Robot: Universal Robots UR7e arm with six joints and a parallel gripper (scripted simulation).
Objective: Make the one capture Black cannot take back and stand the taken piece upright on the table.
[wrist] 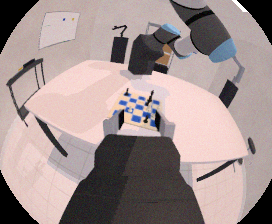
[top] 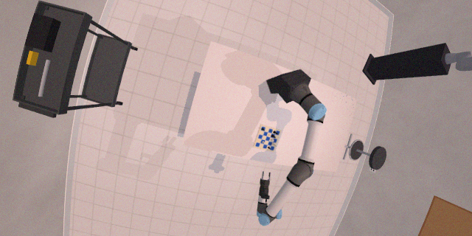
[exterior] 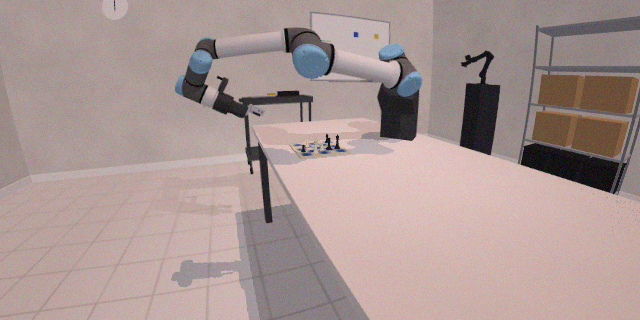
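Right now the black pawn is 180 mm behind my hand, 160 mm below it and 20 mm to the right of it. The rest, counted from my hand: blue-and-cream chessboard (240 mm behind, 180 mm below, 80 mm to the right).
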